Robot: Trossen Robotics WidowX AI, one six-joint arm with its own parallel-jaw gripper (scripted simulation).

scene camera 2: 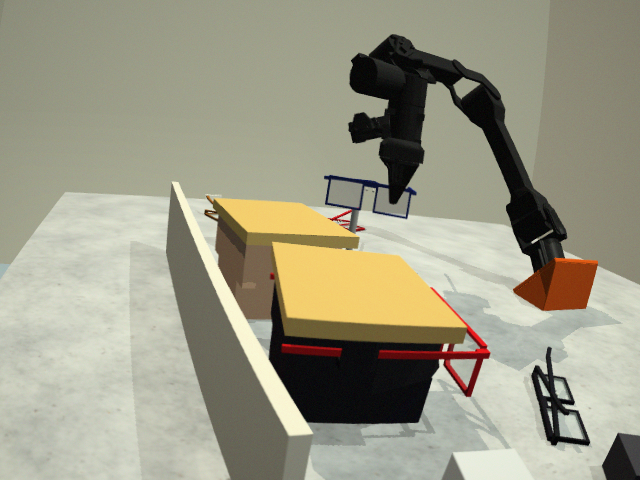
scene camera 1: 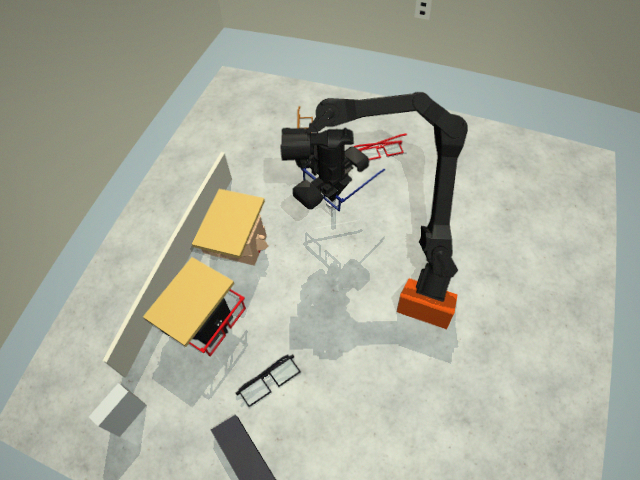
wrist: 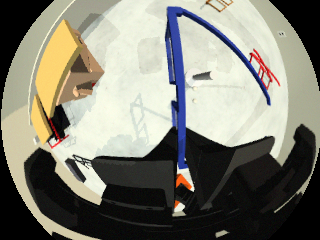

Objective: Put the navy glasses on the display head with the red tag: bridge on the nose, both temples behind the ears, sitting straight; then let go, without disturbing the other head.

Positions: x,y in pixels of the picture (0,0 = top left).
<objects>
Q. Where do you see a white block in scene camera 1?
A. At 119,409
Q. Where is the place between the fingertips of my gripper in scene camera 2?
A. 392,203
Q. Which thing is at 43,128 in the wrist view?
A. A black head.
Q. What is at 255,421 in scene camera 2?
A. A cream board.
</objects>
